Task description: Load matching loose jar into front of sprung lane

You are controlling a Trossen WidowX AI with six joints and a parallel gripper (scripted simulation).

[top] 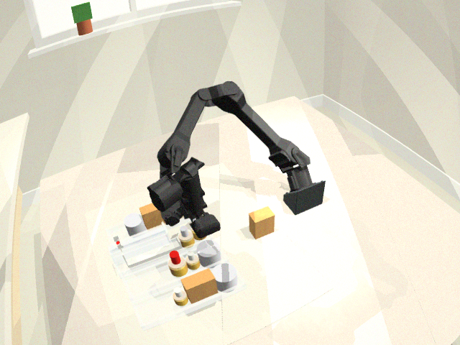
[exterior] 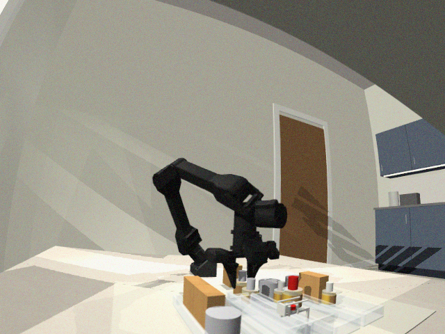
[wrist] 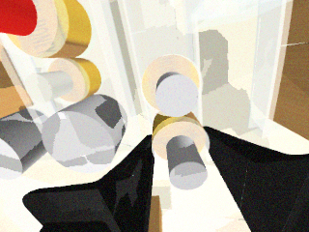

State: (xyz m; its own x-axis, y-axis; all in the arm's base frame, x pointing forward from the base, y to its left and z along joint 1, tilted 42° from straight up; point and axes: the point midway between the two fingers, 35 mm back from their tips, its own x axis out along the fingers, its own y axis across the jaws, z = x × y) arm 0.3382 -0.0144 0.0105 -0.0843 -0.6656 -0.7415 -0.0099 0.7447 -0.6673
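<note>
Now: the clear-walled lane 15 cm ahead of my gripper tip, 2 cm to the right of it and 2 cm below it. From my gripper tip the other things lie so: red mark: 23 cm ahead, 4 cm to the right, 3 cm above.
</note>
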